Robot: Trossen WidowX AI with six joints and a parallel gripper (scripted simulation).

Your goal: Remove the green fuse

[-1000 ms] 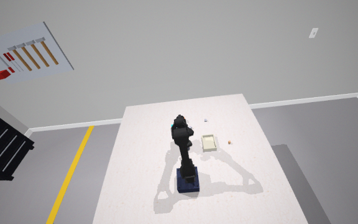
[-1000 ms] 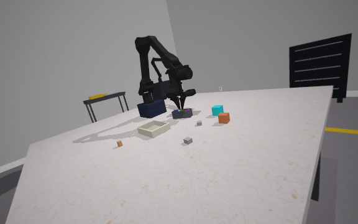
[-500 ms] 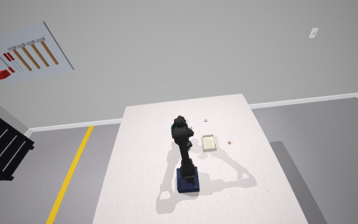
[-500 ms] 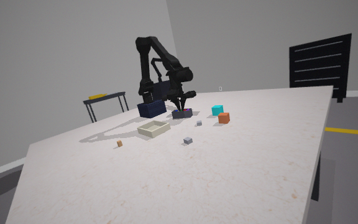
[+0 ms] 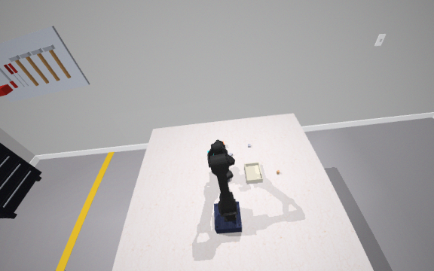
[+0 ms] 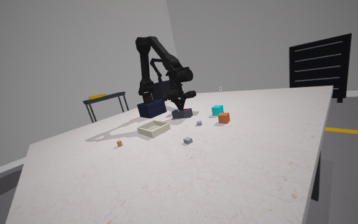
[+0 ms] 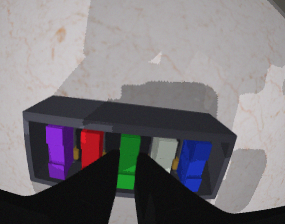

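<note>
Now: gripper tip 20 cm to the left of the tray, 3 cm above it and 1 cm past it. The rest, counted from my gripper tip: orange cube: 26 cm ahead, 2 cm to the right, 2 cm below; then green fuse: 1 cm below; then cyan cube: 18 cm ahead, 7 cm to the left, 1 cm below.
</note>
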